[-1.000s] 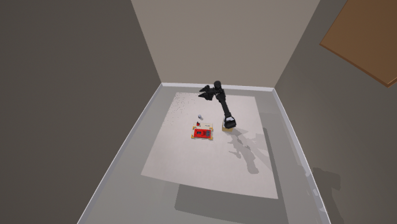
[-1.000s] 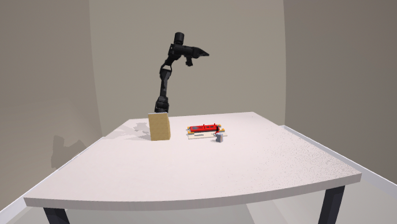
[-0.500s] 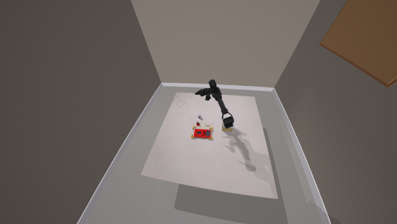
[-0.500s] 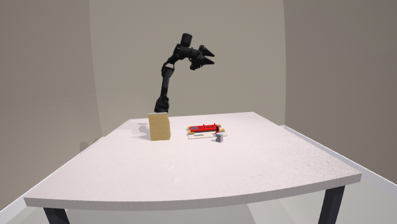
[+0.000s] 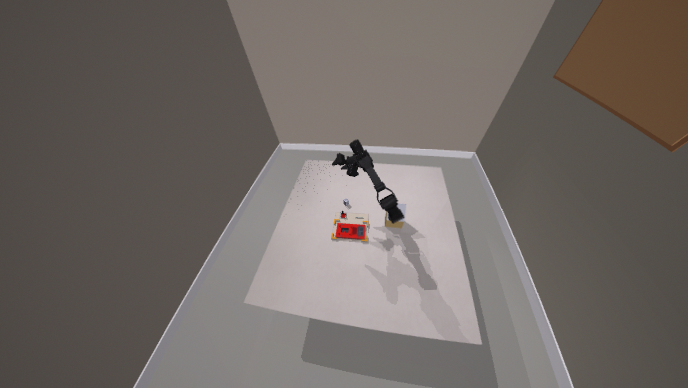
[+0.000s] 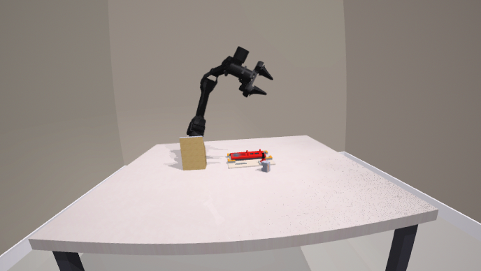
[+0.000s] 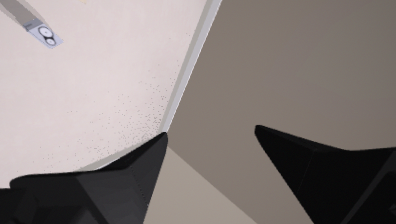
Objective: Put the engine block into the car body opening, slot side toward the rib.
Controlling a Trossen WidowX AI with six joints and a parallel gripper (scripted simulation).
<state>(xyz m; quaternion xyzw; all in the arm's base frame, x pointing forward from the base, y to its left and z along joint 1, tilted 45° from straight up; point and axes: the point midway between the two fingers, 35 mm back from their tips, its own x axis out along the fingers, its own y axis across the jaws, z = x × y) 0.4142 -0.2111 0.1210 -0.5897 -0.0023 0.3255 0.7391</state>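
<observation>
My gripper tip is now 380 mm above the engine block, 40 mm past it and 20 mm to the left of it. Also, from my gripper tip: cream base board 390 mm below, 170 mm to the left, 120 mm behind; then black peg 370 mm below, 90 mm to the left, 40 mm behind.
</observation>
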